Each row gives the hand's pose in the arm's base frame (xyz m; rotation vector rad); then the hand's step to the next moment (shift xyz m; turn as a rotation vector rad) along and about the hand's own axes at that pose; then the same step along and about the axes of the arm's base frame.
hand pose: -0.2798 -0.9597 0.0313 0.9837 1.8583 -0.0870
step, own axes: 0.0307 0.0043 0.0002 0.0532 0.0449 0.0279
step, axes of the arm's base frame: -0.0025 0.0208 -0.0228 0.0404 0.0485 -0.0405
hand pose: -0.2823 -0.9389 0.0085 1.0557 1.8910 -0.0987
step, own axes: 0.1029 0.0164 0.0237 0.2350 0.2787 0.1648
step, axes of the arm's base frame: 0.0080 0.0637 -0.0854 0.2635 0.2451 -0.1748
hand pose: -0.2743 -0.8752 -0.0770 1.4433 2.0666 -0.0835
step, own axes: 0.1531 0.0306 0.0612 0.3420 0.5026 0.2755
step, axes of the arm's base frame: 0.0199 0.1163 -0.1191 0.4836 0.3823 -0.2560
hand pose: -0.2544 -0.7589 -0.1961 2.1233 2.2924 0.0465
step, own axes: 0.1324 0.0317 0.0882 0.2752 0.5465 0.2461
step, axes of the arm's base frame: 0.0243 0.1354 -0.0860 0.5315 0.3187 -0.2257
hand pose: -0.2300 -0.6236 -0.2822 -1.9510 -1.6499 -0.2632
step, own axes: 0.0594 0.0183 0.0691 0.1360 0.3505 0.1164
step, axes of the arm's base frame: 0.0164 0.0854 -0.0329 0.3404 0.1482 -0.1306
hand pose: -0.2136 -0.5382 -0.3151 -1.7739 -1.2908 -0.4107
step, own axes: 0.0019 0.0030 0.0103 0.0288 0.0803 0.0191
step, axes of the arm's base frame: 0.0012 0.0091 -0.0058 0.0787 0.0265 -0.0273
